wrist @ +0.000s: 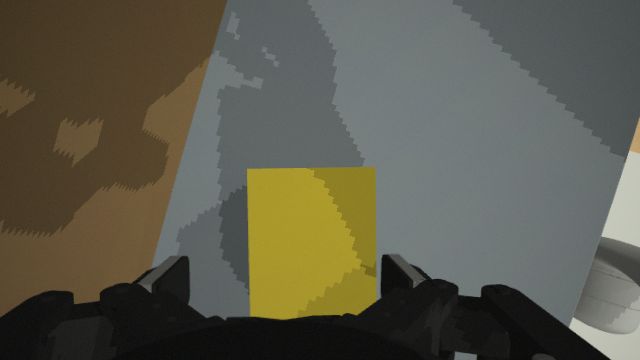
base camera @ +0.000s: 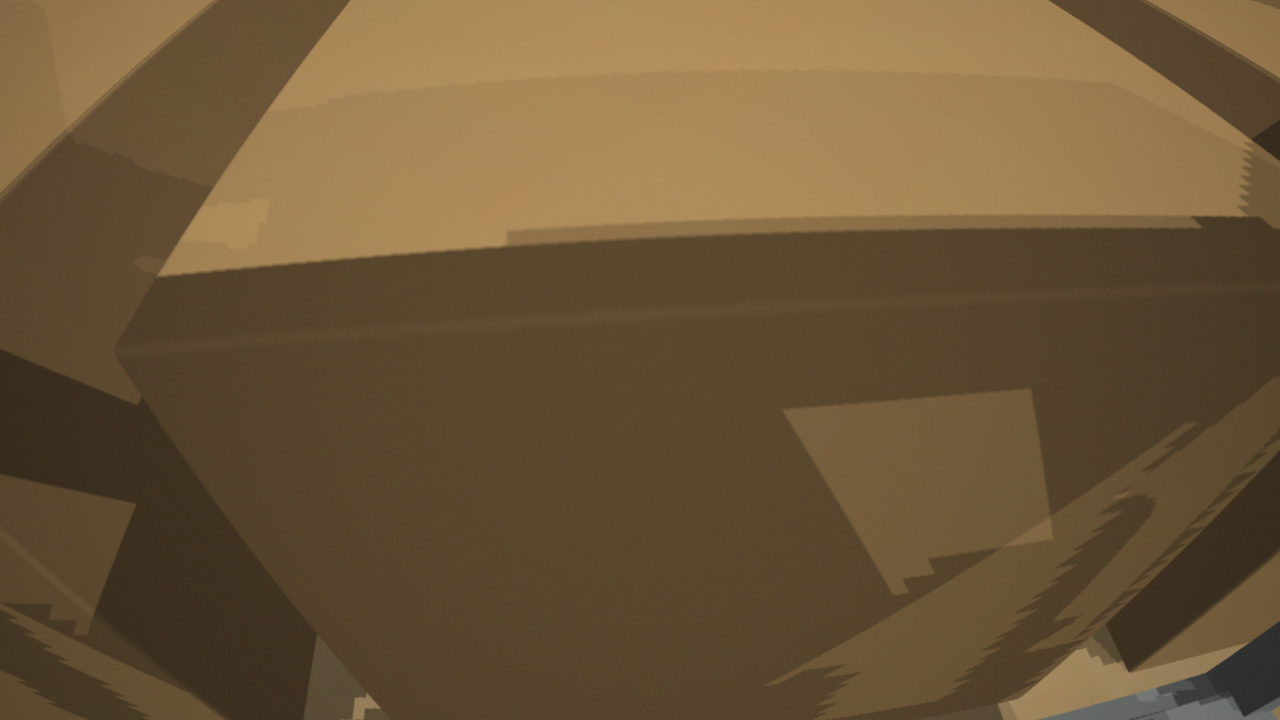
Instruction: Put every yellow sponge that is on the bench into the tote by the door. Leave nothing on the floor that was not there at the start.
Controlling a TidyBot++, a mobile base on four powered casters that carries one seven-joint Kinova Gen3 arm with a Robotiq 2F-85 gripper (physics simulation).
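Frame: origin at the arm's base, x ahead, y right, z down, level; centimetres.
Seen in the pictures: gripper, fingertip midpoint: [wrist: 287,276].
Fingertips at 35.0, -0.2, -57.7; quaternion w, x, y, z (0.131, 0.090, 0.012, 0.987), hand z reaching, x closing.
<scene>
Offsets run from my fingertips to a thing's top centre, as dx, dy, dz. "*": to the spot under its first point. Level surfaces: height alone.
A yellow sponge @(-0.9, +0.1, +1.4) [wrist: 305,235] lies on the blue-grey bench top @(dz +5.9) [wrist: 450,200] in the wrist view, low in the middle, its long sides pointing up the view. My gripper [wrist: 287,276] is open, with one finger to the left of the sponge and one to the right. A gap shows between each finger and the sponge's sides. The near end of the sponge is hidden behind the gripper body. I cannot tell how high the fingertips are above the bench. The tote and the door do not show in either view.
Brown box-like surfaces @(* +9.2, +0.0, +0.7) [wrist: 115,215] border the bench on the left in the wrist view. A pale grey rounded object [wrist: 612,295] is beyond the bench's right edge. In the base camera view a large brown box front @(* -16.0, -0.9, +75.0) [base camera: 492,492] stands close ahead, with other brown surfaces at both sides.
</scene>
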